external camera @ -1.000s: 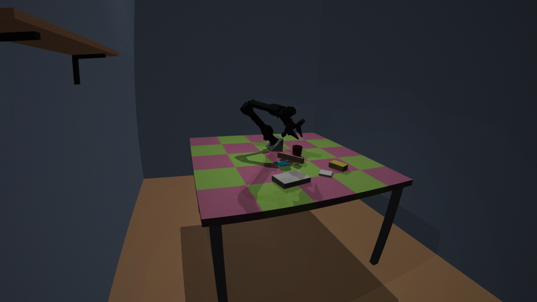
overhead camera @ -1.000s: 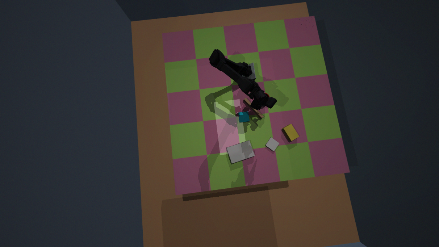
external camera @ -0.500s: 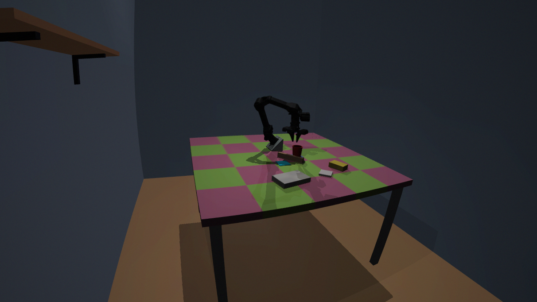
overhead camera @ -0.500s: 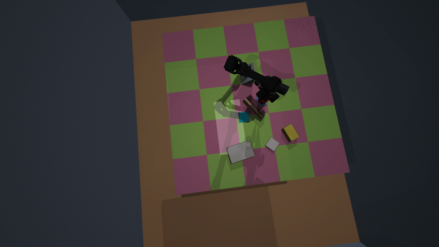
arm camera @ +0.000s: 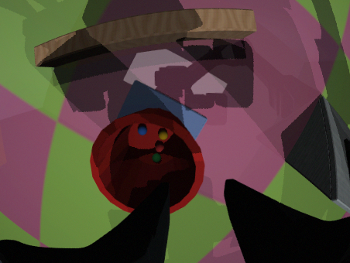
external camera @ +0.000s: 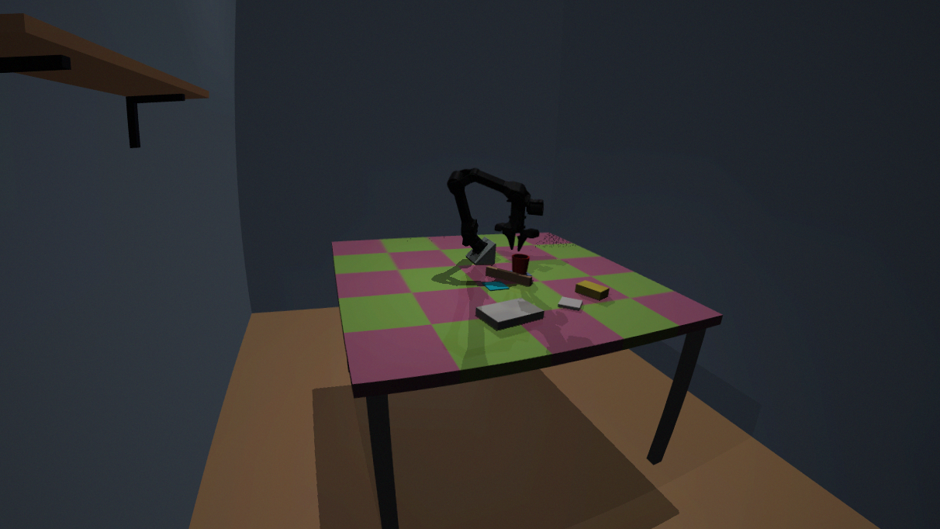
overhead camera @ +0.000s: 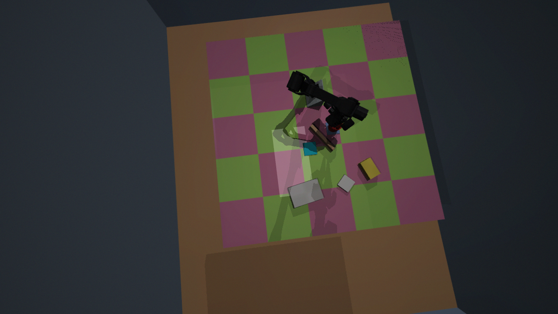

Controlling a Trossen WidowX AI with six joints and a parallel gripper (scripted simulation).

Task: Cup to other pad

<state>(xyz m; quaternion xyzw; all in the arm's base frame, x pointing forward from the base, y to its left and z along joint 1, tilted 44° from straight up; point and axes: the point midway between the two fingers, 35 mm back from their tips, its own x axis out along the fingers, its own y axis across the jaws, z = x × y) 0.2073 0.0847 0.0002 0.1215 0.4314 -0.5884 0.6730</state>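
The red cup is 50 mm below my gripper tip, 30 mm ahead of it and 10 mm to the left of it. Also, from my gripper tip: blue pad: 100 mm below, 30 mm ahead, 10 mm to the left; then green marble: 80 mm below, 30 mm to the left, 20 mm ahead; then wooden bar: 90 mm below, 80 mm ahead, 70 mm to the right.
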